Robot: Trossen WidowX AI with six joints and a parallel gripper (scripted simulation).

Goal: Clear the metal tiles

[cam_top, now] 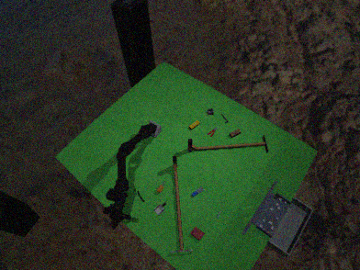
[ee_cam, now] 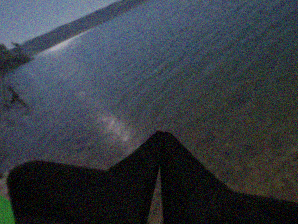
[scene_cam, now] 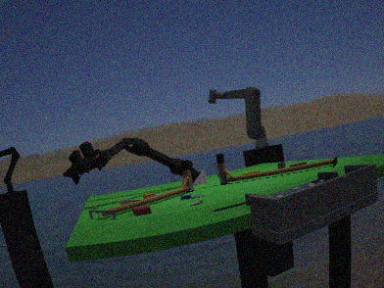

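Right now the long wooden scraper is 300 mm ahead of my gripper tip, 920 mm to the left of it and 110 mm below it. From my gripper tip the other things lie so: orange piece: 50 mm ahead, 400 mm to the left, 160 mm below; then blue piece: 280 mm ahead, 500 mm to the left, 170 mm below; then red block: 420 mm ahead, 260 mm to the left, 160 mm below.
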